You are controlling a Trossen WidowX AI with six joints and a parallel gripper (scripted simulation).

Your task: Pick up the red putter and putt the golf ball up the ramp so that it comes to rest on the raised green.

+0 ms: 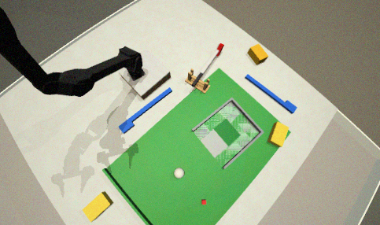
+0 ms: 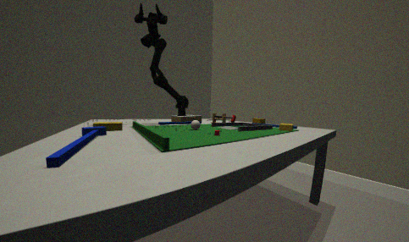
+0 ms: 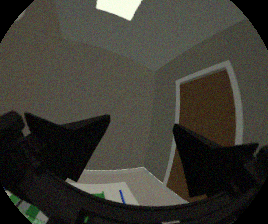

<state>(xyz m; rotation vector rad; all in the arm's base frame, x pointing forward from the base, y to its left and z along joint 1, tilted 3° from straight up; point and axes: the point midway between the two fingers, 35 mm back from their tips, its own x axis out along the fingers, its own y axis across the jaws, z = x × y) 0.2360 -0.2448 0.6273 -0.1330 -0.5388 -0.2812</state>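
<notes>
Right now the wooden putter stand is 64 cm below my gripper tip, 52 cm to the left of it and 9 cm behind it. Also, from my gripper tip: small red marker 67 cm below, 37 cm ahead, 24 cm to the left; then green mat 68 cm below, 36 cm to the left, 20 cm ahead; then white golf ball 65 cm below, 22 cm to the left, 22 cm ahead.
</notes>
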